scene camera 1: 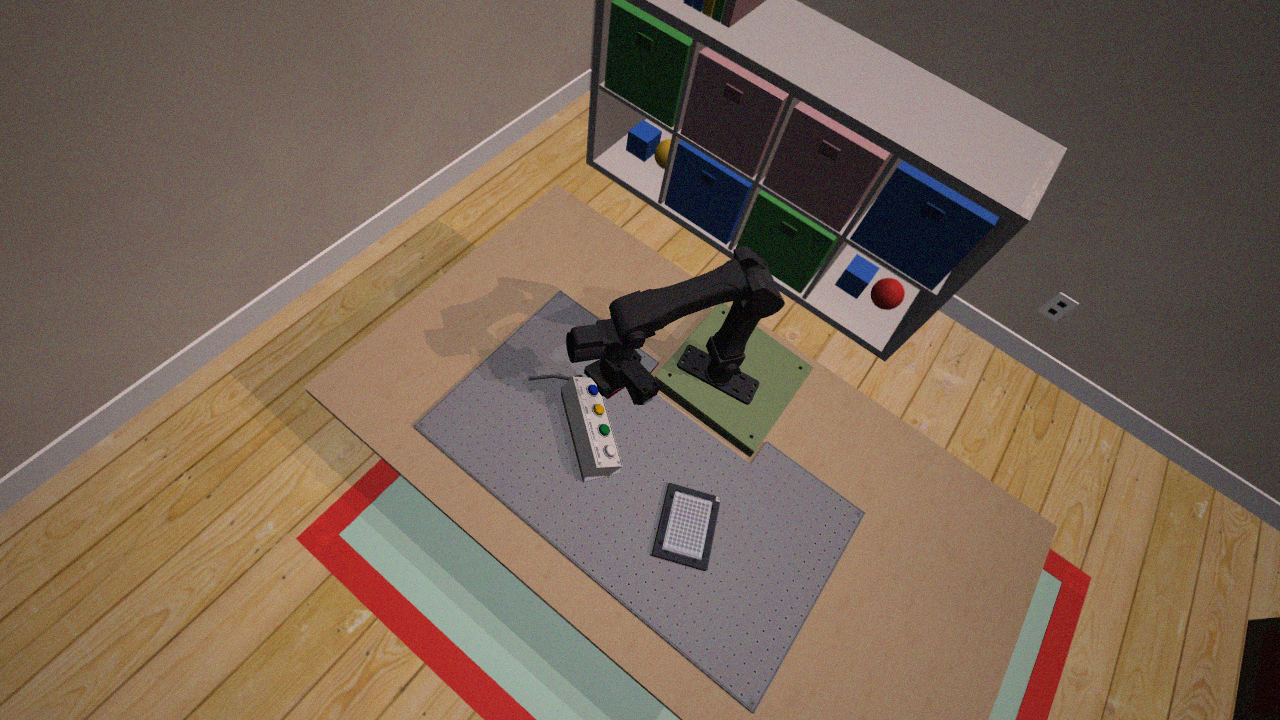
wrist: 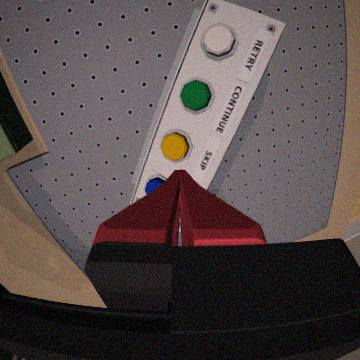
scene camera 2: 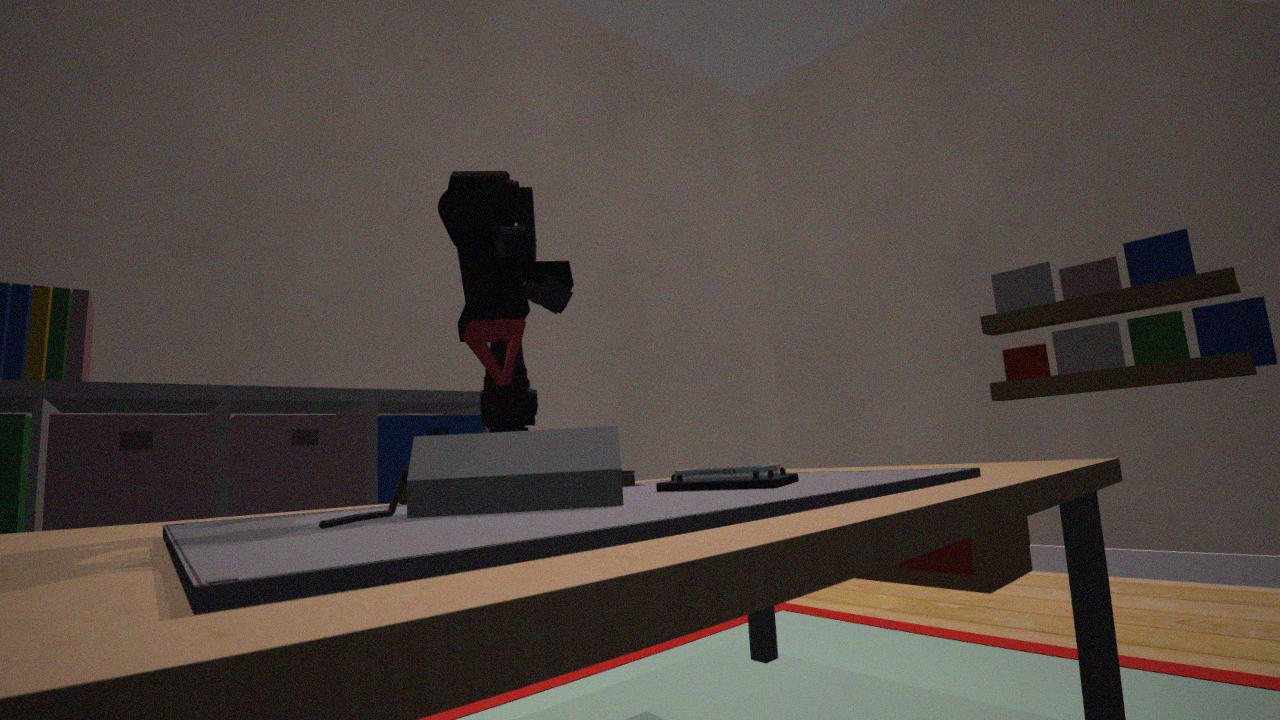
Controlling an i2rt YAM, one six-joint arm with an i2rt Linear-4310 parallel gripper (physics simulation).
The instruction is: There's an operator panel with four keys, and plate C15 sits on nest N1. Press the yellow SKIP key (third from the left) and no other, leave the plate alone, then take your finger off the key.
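Places are measured from the arm's base along level axes (x back, y up, z left), in centimetres.
Where they show: gripper, fingertip midpoint: [scene camera 1: 606,396] [wrist: 179,178] [scene camera 2: 504,385]; arm's base, origin of the base link: [scene camera 1: 717,375].
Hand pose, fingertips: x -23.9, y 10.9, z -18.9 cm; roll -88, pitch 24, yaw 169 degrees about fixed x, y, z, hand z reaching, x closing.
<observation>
Things, the pixels of their centre, and the offset from my fingertips. "pt": a spot on its surface instead. Level surfaces: height alone.
- operator panel, body centre: [wrist: 200,122] [scene camera 2: 520,470] [scene camera 1: 590,425] dx -3.8, dy -9.9, dz -1.0 cm
- yellow SKIP key, body centre: [wrist: 175,145] [scene camera 1: 598,410] dx -0.4, dy -7.7, dz -1.2 cm
- white RETRY key, body centre: [wrist: 218,40] [scene camera 1: 609,451] dx -7.6, dy -7.7, dz +5.8 cm
- green CONTINUE key, body centre: [wrist: 195,95] [scene camera 1: 603,430] dx -4.0, dy -7.7, dz +2.3 cm
- blue key, body centre: [wrist: 157,189] [scene camera 1: 592,390] dx +3.2, dy -7.7, dz -4.6 cm
- Plate C15, body centre: [scene camera 2: 728,472] [scene camera 1: 688,524] dx -12.1, dy -12.1, dz +28.0 cm
- dark nest N1, body centre: [scene camera 2: 728,478] [scene camera 1: 687,525] dx -12.1, dy -13.0, dz +28.0 cm
- grey perforated board, its level: dy -14.0 cm
- wooden table, its level: dy -15.3 cm
- black cable, surface spot: [scene camera 2: 358,518] [scene camera 1: 553,377] pt dx +4.0, dy -13.7, dz -15.6 cm
The operator panel [scene camera 1: 591,428] [scene camera 2: 515,471] [wrist: 200,117] is a white box with a row of white, green, yellow and blue keys. The yellow SKIP key [scene camera 1: 598,409] [wrist: 175,146] is third from the white RETRY key [wrist: 218,40]; the green CONTINUE key [wrist: 196,95] is between them. My gripper [scene camera 2: 503,383] [wrist: 179,178] is shut and empty, pointing down above the panel. In the wrist view its red tips show just below the yellow key and partly cover the blue key [scene camera 1: 593,389] [wrist: 154,187]. Plate C15 [scene camera 1: 689,524] lies on the dark nest N1 [scene camera 1: 682,563] [scene camera 2: 726,485].
The panel and nest stand on a grey perforated board [scene camera 1: 537,465] [scene camera 2: 295,564] on the wooden table [scene camera 1: 939,555]. The arm's base is on a green block [scene camera 1: 776,362]. A black cable [scene camera 1: 547,377] [scene camera 2: 358,518] runs from the panel's end. A shelf unit [scene camera 1: 913,98] stands behind the table.
</observation>
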